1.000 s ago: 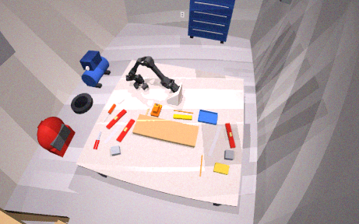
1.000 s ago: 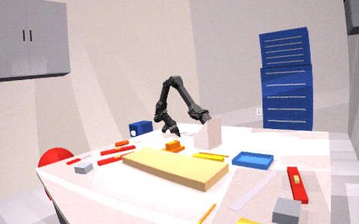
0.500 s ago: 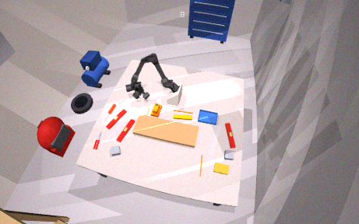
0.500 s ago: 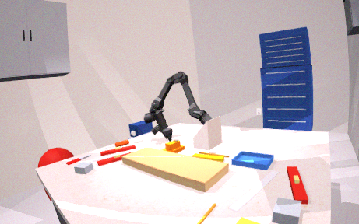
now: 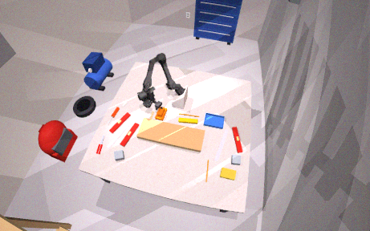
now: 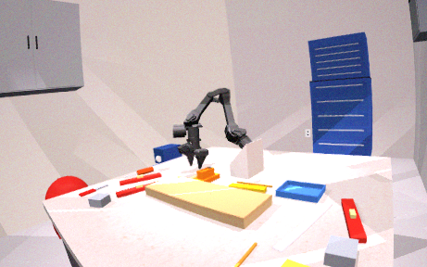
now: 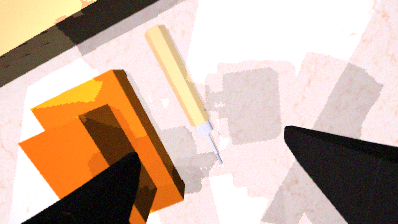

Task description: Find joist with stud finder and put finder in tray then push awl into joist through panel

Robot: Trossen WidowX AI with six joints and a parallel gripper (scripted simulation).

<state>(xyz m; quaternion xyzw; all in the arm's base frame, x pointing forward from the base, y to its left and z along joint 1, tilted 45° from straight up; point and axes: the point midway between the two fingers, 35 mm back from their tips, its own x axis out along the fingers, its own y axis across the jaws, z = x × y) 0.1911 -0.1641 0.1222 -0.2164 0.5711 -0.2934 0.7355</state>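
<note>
Now: gripper tip 10 mm short of the awl, 10 mm to the right of it and 50 mm above it. Round my gripper tip: orange stud finder: 10 mm behind, 80 mm to the left, 10 mm below; then blue tray: 80 mm behind, 530 mm to the left, 40 mm below; then yellow bar: 10 mm behind, 320 mm to the left, 40 mm below.
</note>
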